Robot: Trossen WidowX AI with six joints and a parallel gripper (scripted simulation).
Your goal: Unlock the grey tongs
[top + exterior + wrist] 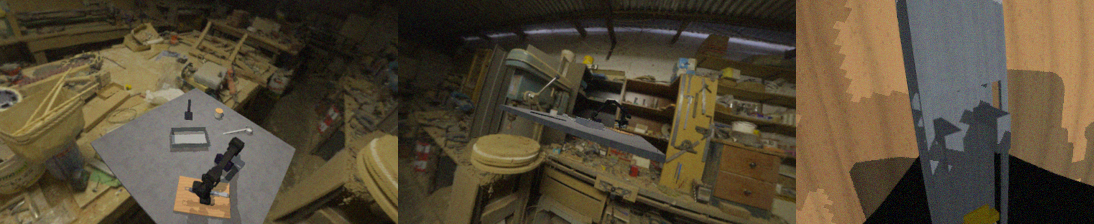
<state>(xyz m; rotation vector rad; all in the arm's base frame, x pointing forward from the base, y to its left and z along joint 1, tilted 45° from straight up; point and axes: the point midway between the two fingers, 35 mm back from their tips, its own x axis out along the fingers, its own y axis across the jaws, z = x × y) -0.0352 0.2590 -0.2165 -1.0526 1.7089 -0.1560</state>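
Now: gripper tip 40 mm below the yellow lock piece. Round my gripper tip: grey roasting tin 390 mm ahead, 310 mm to the right, 20 mm below; black brush-like tool 650 mm ahead, 590 mm to the right, 40 mm below; wooden board 40 mm below, 10 mm behind.
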